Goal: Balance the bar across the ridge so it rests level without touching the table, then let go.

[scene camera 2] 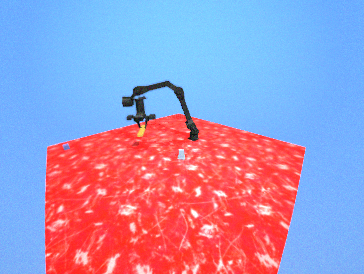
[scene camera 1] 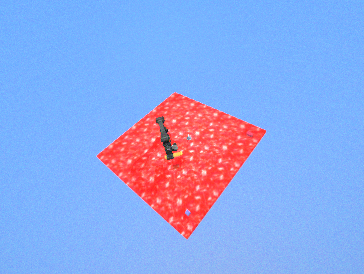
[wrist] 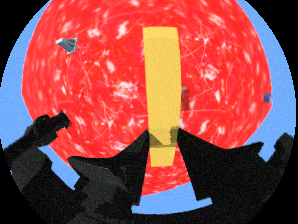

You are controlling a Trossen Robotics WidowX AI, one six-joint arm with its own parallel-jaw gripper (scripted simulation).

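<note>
A yellow bar (wrist: 162,54) is held by my gripper (wrist: 162,131).
</note>
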